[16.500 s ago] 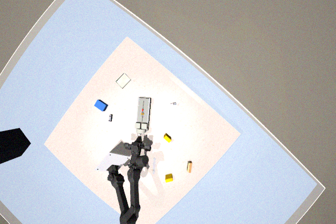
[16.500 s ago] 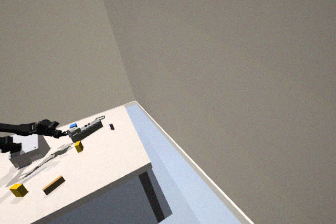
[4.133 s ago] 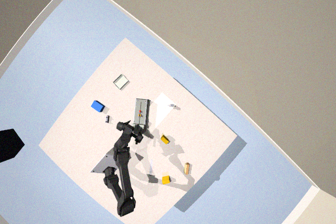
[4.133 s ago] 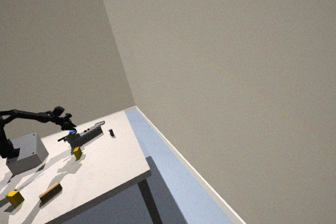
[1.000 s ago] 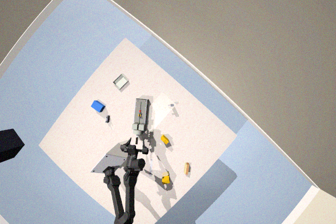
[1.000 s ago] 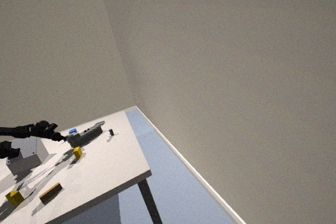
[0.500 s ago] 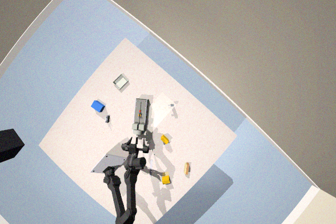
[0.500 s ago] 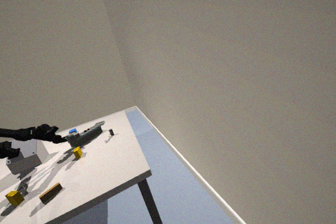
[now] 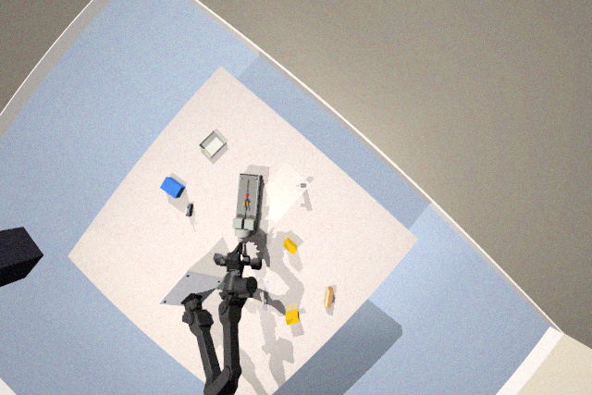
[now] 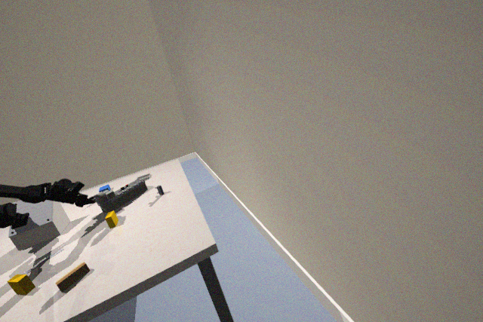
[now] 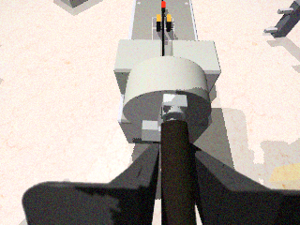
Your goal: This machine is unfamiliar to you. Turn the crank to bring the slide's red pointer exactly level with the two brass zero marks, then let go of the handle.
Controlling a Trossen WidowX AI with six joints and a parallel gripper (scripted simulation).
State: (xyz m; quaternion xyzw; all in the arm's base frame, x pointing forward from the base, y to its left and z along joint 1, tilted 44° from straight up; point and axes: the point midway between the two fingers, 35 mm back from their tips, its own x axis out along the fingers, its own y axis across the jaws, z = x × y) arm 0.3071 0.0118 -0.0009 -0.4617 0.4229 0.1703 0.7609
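Right now my gripper tip is 1 cm below the crank. Round my gripper tip: blue block: 10 cm behind, 41 cm to the left, 8 cm below; then dark brown crank handle: 1 cm behind, 1 cm to the right, 2 cm above; then red pointer: 15 cm ahead, 13 cm to the left, 1 cm below.
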